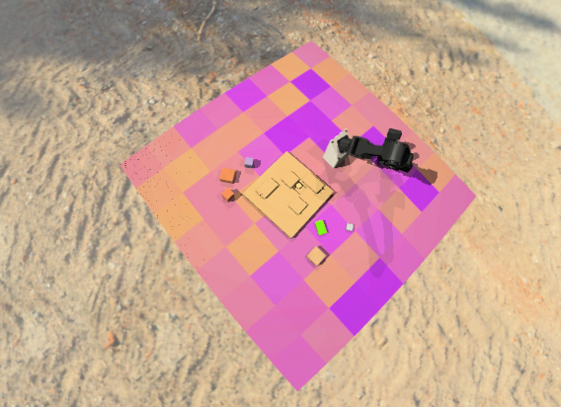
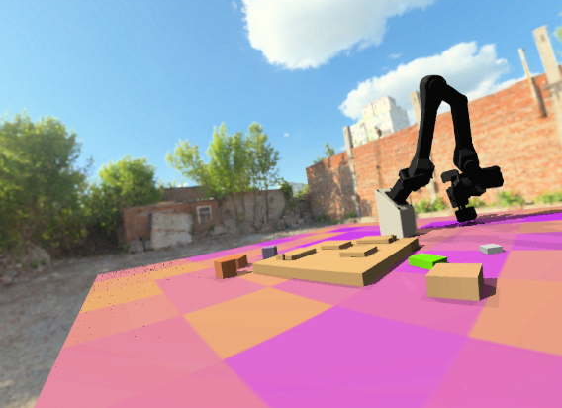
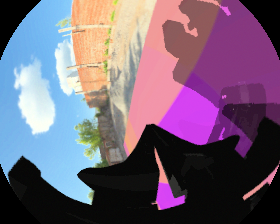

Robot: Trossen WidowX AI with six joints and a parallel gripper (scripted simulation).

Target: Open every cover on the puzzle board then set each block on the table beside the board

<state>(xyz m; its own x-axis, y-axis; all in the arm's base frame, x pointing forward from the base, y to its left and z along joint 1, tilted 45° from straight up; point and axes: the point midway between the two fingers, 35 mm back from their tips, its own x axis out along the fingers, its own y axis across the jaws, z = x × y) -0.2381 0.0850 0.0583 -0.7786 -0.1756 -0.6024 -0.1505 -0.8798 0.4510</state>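
Right now the green block is 560 mm ahead of my gripper tip, 150 mm to the left of it and 60 mm below it. From my gripper tip the other things lie so: greyish-purple block 640 mm ahead, 290 mm to the right, 50 mm below; then tan puzzle board 560 mm ahead, 70 mm to the right, 50 mm below; then tan block 650 mm ahead, 240 mm to the left, 60 mm below.
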